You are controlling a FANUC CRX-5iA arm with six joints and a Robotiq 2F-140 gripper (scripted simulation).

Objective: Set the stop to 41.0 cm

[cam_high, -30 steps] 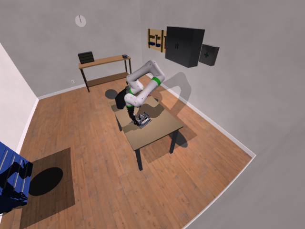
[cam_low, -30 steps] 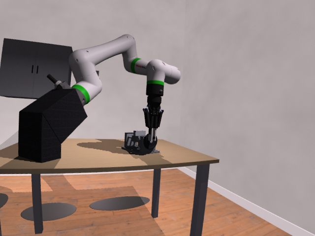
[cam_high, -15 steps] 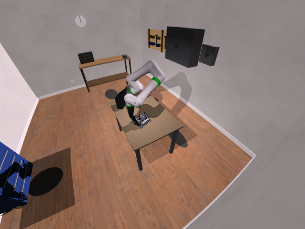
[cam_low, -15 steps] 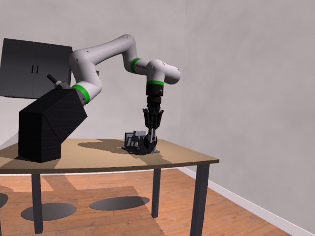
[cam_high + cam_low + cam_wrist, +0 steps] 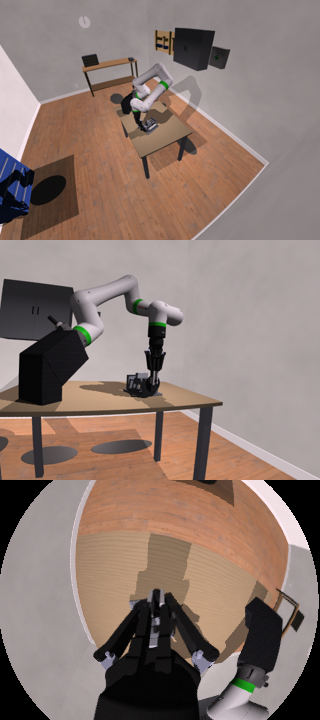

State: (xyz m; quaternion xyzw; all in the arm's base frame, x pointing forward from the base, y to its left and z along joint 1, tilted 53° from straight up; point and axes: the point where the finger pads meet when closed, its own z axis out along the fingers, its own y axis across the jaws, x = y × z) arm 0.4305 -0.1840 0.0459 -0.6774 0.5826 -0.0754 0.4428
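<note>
My gripper is now 20 mm to the right of the black handwheel and 20 mm above it. The rest, counted from my hand: grey stop: 140 mm to the left, 20 mm below, 20 mm behind.
</note>
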